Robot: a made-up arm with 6 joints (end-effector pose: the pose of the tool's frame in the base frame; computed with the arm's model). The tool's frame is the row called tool. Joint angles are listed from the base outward.
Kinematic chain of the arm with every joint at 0, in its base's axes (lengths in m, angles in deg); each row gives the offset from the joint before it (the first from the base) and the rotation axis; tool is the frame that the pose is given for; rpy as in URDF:
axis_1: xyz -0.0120 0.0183 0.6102 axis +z
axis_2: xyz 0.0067 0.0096 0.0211 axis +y
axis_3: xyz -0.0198 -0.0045 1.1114 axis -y
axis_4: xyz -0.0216 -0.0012 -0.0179 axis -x
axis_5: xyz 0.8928 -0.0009 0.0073 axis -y
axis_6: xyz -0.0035 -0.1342 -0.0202 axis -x
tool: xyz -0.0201 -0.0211 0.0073 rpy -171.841 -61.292 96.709
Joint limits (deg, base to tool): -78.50..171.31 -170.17..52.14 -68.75..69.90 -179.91..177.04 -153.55..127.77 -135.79..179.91
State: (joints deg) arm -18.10 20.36 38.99 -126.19 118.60 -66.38
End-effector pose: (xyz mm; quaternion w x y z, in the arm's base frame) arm 1238.8 -296.6 1838.2 0.4791 -0.3424 -0.1106 0.8006
Working (the frame after each row of the table, in the pose's form):
after axis_1: -12.0 18.3 610.2 0.9876 0.0000 0.0000 -0.1573
after axis_2: -2.6 25.3 631.3 0.9720 0.0278 0.1745 -0.1548
after axis_3: 345.8 -93.3 1680.2 0.9745 -0.0255 -0.1598 -0.1552
after axis_4: 331.5 -89.9 1656.3 0.4637 0.8575 -0.2108 0.0723
after axis_5: 1135.5 -358.3 1936.7 0.0555 0.5000 -0.5063 -0.7004
after axis_6: 1210.0 -304.9 1836.6 0.2272 -0.4488 0.8071 0.3090

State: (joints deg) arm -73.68 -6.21 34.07 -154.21 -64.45 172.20
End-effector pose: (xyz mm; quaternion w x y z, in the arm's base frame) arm 239.6 -492.2 2212.8 0.5181 0.5917 0.5978 0.1551
Working (the frame after each row of the table, in the pose's form):
after axis_1: -12.0 18.3 610.2 0.8003 0.0000 0.0000 -0.5996
after axis_2: -0.9 14.6 631.3 0.7991 -0.0325 -0.0433 -0.5987
after axis_3: -44.5 147.6 1734.0 0.7514 -0.2064 -0.2756 -0.5629
after axis_4: -47.1 151.9 1706.4 0.3689 0.6864 -0.6102 0.1430
after axis_5: 143.3 -506.7 2278.3 0.6375 0.5044 -0.3195 0.4870
after axis_6: 267.1 -490.8 2224.8 0.5466 -0.6017 -0.5076 -0.2856

